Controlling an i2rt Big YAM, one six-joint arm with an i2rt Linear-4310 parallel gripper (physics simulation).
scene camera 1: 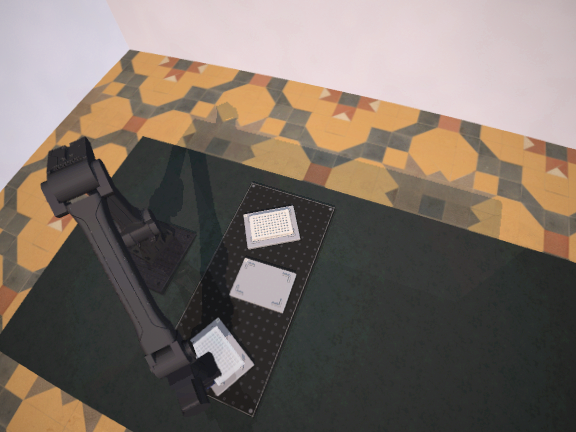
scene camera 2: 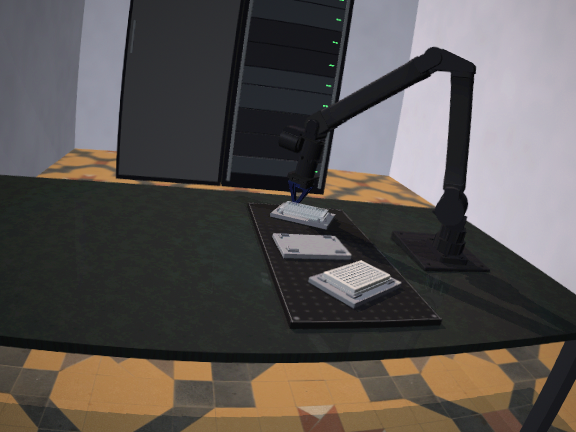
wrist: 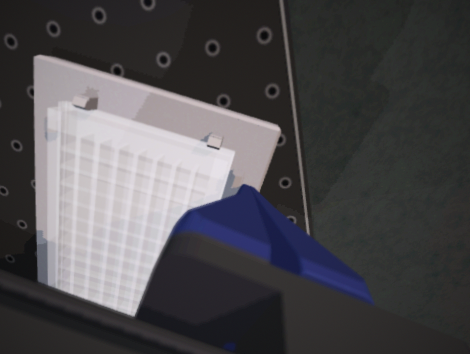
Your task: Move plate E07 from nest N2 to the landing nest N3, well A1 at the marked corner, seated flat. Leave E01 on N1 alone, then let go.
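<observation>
Plate E07 [scene camera 1: 222, 351] [scene camera 2: 302, 212] [wrist: 113, 198], a white well plate, lies on the grey nest N2 [scene camera 1: 245, 367] [wrist: 189, 118] at one end of the black breadboard, and looks slightly tilted and askew on it. My gripper [scene camera 2: 297, 199] [wrist: 243, 195] has blue fingers that are shut together with nothing between them. Their tip rests at the plate's edge on the arm's side. In scene camera 1 the wrist hides the fingers. The empty landing nest N3 [scene camera 1: 262, 285] [scene camera 2: 310, 244] is in the middle of the board. Plate E01 [scene camera 1: 272, 225] [scene camera 2: 356, 276] sits flat on nest N1 [scene camera 1: 274, 243] [scene camera 2: 325, 285] at the other end.
The black perforated breadboard [scene camera 1: 297, 260] [scene camera 2: 279, 265] lies on a dark green table. The arm's base plate [scene camera 1: 158, 250] [scene camera 2: 439, 262] stands beside the board. A dark server rack [scene camera 2: 279, 93] stands behind the table.
</observation>
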